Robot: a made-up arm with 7 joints. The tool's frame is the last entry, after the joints.
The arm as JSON. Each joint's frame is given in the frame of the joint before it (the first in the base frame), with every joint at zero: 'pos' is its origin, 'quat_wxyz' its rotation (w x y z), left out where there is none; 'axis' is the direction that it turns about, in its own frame. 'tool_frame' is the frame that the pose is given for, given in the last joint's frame.
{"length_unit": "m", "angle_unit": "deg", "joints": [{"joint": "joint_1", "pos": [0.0, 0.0, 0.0], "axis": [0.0, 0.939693, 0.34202]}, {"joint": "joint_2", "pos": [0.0, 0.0, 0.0], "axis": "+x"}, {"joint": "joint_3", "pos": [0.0, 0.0, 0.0], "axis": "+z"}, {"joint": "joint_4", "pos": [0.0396, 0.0, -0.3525], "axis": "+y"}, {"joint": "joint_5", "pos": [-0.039, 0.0, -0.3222], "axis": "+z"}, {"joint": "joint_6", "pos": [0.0, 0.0, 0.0], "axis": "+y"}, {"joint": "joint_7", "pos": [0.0, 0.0, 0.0], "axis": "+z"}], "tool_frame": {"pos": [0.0, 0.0, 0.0]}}
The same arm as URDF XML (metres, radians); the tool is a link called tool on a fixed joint. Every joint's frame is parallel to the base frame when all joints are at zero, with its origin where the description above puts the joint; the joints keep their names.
<robot name="arm">
<joint name="tool_fixed" type="fixed"><parent link="link7"/><child link="tool"/><origin xyz="0 0 0"/></joint>
<joint name="joint_7" type="continuous"><parent link="link6"/><child link="link7"/><origin xyz="0 0 0"/><axis xyz="0 0 1"/></joint>
<joint name="joint_6" type="continuous"><parent link="link5"/><child link="link6"/><origin xyz="0 0 0"/><axis xyz="0 1 0"/></joint>
<joint name="joint_5" type="continuous"><parent link="link4"/><child link="link5"/><origin xyz="-0.039 0 -0.3222"/><axis xyz="0 0 1"/></joint>
<joint name="joint_4" type="continuous"><parent link="link3"/><child link="link4"/><origin xyz="0.0396 0 -0.3525"/><axis xyz="0 1 0"/></joint>
<joint name="joint_3" type="continuous"><parent link="link2"/><child link="link3"/><origin xyz="0 0 0"/><axis xyz="0 0 1"/></joint>
<joint name="joint_2" type="continuous"><parent link="link1"/><child link="link2"/><origin xyz="0 0 0"/><axis xyz="1 0 0"/></joint>
<joint name="joint_1" type="continuous"><parent link="base_link"/><child link="link1"/><origin xyz="0 0 0"/><axis xyz="0 0.9397 0.342"/></joint>
<link name="base_link"/>
<link name="link1"/>
<link name="link2"/>
<link name="link3"/>
<link name="link4"/>
<link name="link5"/>
<link name="link6"/>
<link name="link7"/>
<link name="tool"/>
</robot>

